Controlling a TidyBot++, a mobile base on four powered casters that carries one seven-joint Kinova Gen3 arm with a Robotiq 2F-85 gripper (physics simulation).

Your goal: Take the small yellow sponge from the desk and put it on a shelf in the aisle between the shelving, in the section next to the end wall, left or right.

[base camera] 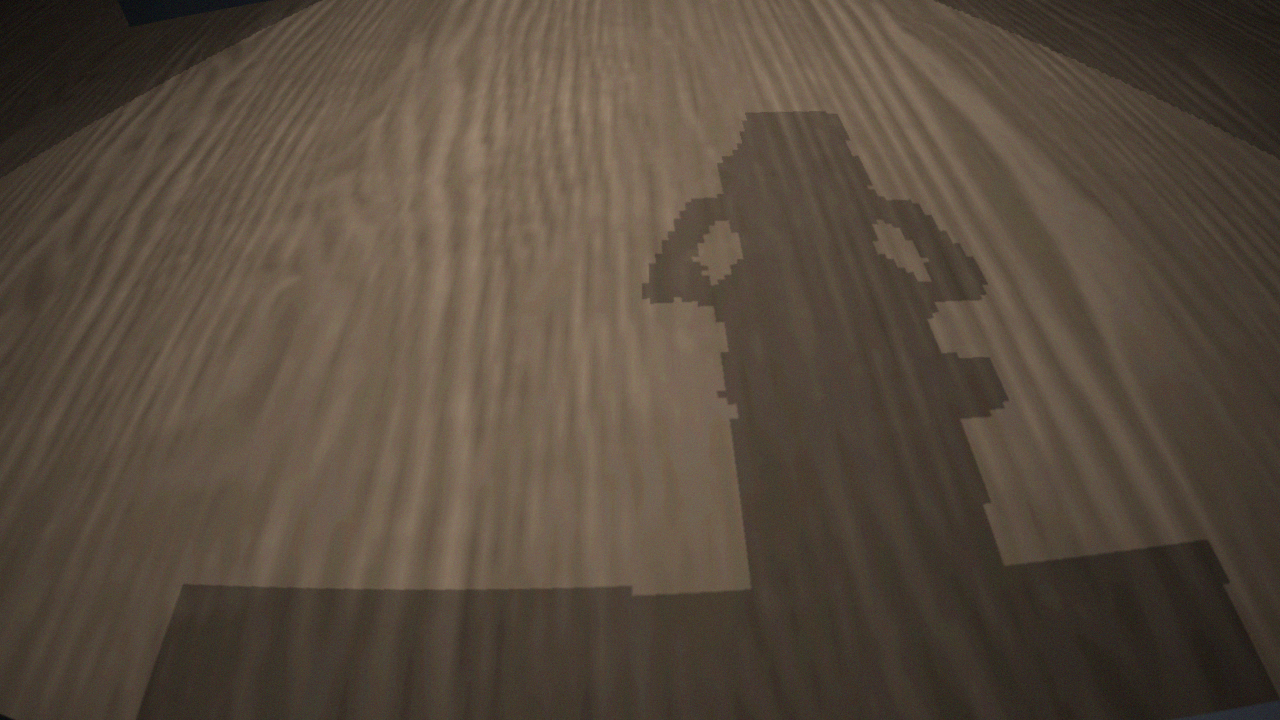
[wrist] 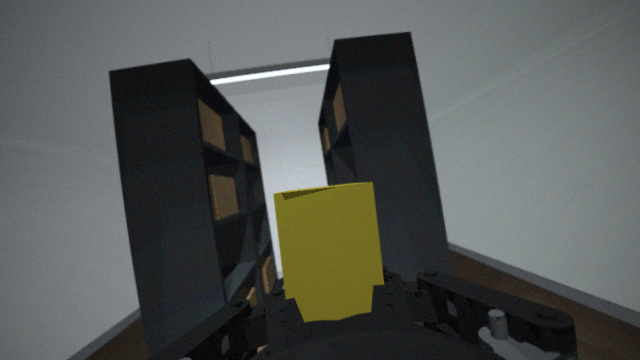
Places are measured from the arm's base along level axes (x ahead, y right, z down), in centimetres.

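Pixels of known places: gripper, fingertip midpoint: [wrist: 331, 277].
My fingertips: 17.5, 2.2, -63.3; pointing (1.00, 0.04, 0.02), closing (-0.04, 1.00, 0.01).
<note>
Behind a point stands the place of what it marks, as x, y, z.
The yellow sponge [wrist: 330, 245] @(12.2, 2.2, -66.7) stands upright between the fingers in the wrist view. My gripper [wrist: 331, 277] @(17.5, 2.2, -63.3) is shut on it and holds it in the air. Behind it are two tall dark shelf units, a left one [wrist: 165, 200] @(135.4, -75.4, -74.9) and a right one [wrist: 390, 150] @(137.1, 50.3, -83.2), with the aisle between them leading to a pale end wall [wrist: 285, 130] @(322.8, -16.4, -148.5). The left unit's open compartments face the aisle and some hold brown boxes [wrist: 225, 197] @(170.3, -54.7, -72.0). The right unit shows mostly its side panel. The sponge hides the lower part of the aisle.
A ceiling lamp [wrist: 270, 74] @(204.1, -15.1, -168.1) hangs over the aisle. Pale walls stand on both outer sides of the units. In the base camera view, the wooden floor [base camera: 402, 358] @(44.0, -17.9, 39.7) carries the robot's shadow, and a small dark blue edge [base camera: 179, 8] @(135.2, -85.9, 38.1) shows at the upper left.
</note>
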